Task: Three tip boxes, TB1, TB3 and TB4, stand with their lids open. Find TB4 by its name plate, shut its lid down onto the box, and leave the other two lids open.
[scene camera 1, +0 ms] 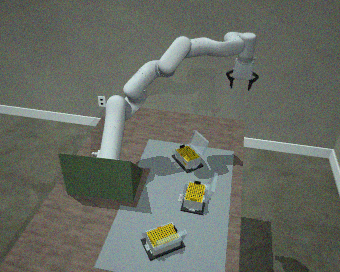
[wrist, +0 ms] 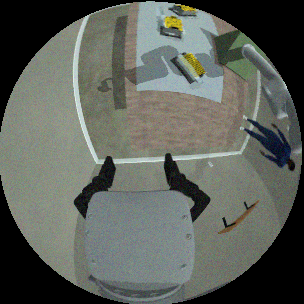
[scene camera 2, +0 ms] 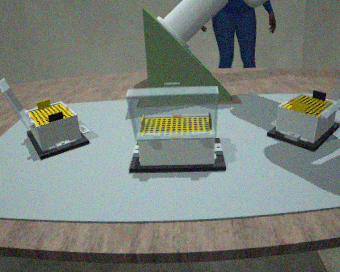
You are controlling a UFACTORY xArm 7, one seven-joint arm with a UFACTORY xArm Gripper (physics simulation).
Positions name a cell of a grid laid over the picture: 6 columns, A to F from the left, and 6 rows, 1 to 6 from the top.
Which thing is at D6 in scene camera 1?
A blue-grey mat.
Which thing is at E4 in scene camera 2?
A blue-grey mat.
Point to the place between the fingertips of my gripper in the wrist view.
C4
